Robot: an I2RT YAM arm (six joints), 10 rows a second.
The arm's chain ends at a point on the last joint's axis. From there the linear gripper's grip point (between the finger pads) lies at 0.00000 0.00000 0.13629 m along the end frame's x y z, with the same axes.
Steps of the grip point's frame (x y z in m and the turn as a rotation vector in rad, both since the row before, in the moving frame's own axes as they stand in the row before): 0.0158 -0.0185 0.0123 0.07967 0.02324 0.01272; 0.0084 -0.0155 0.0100 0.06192 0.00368 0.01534; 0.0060 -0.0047 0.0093 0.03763 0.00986 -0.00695; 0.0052 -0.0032 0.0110 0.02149 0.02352 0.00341; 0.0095 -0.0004 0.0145 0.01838 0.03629 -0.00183; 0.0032 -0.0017 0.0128 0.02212 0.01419 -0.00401; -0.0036 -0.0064 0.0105 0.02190 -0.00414 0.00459; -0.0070 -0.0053 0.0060 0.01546 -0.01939 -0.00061; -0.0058 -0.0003 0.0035 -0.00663 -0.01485 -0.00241; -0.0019 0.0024 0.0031 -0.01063 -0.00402 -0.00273; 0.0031 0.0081 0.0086 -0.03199 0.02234 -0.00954
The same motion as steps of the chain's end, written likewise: 0.0126 -0.0077 0.0128 0.07967 0.02324 0.01272; 0.0078 -0.0071 0.0103 0.06192 0.00368 0.01534; 0.0047 0.0004 0.0094 0.03763 0.00986 -0.00695; 0.0020 -0.0003 0.0111 0.02149 0.02352 0.00341; 0.0046 0.0021 0.0146 0.01838 0.03629 -0.00183; 0.0013 0.0013 0.0128 0.02212 0.01419 -0.00401; -0.0030 -0.0034 0.0105 0.02190 -0.00414 0.00459; -0.0044 -0.0032 0.0060 0.01546 -0.01939 -0.00061; -0.0038 -0.0012 0.0035 -0.00663 -0.01485 -0.00241; -0.0014 0.0010 0.0031 -0.01063 -0.00402 -0.00273; 0.0000 0.0038 0.0087 -0.03199 0.02234 -0.00954
